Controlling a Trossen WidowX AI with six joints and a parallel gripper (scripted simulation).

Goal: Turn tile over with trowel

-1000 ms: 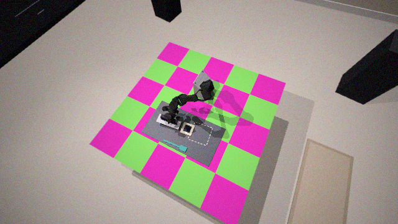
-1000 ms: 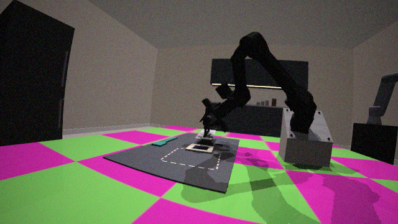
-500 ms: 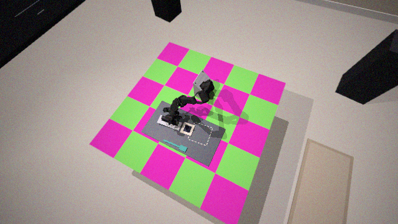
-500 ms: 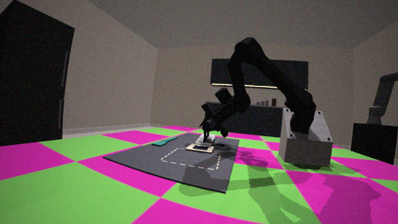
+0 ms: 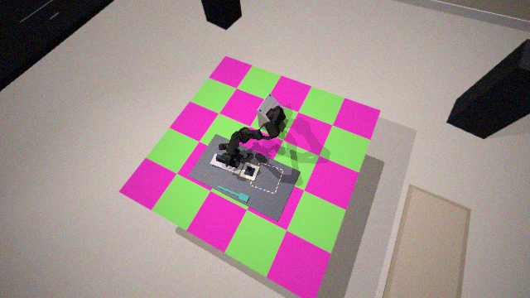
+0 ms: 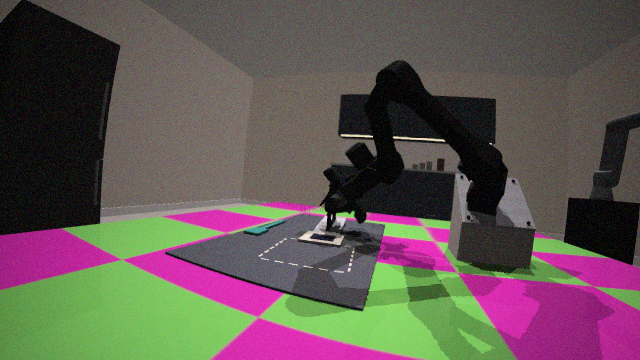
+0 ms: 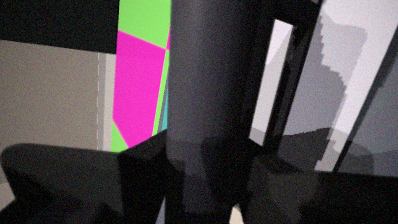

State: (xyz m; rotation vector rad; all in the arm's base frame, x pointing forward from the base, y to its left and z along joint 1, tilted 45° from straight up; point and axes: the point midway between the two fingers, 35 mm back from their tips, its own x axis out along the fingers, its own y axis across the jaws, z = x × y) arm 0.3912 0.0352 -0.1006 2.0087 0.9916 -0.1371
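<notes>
Now: gripper tip 100 mm to the right of the grey mat, 80 mm above it and 30 mm past it. Also, from my gripper tip: tile: 120 mm to the left, 60 mm behind, 50 mm below; teal flat tool: 140 mm to the left, 100 mm ahead, 50 mm below; small trowel: 20 mm behind, 10 mm to the right, 10 mm below.
</notes>
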